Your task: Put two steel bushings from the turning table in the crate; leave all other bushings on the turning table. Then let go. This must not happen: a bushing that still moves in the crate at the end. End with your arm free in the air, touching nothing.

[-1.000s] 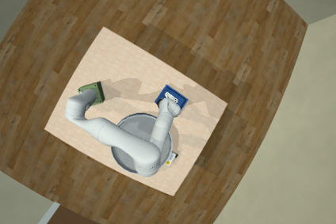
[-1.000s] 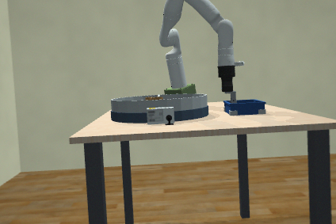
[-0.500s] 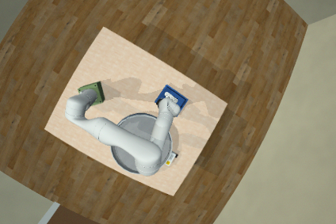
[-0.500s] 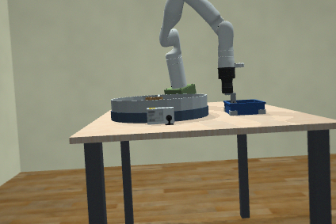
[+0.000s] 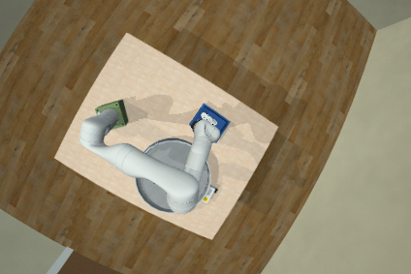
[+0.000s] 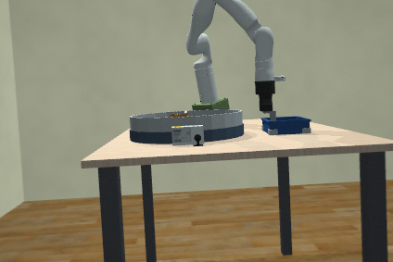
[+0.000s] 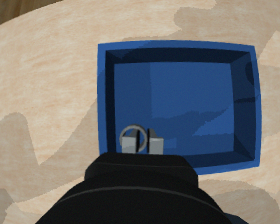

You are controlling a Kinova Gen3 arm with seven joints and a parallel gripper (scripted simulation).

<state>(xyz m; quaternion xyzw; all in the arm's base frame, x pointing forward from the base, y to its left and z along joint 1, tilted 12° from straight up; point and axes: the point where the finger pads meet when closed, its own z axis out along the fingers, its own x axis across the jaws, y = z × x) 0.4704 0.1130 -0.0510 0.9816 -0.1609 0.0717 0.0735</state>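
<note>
My hand is 50 mm short of the blue crate, 20 mm to the right of it and 10 mm above it.
</note>
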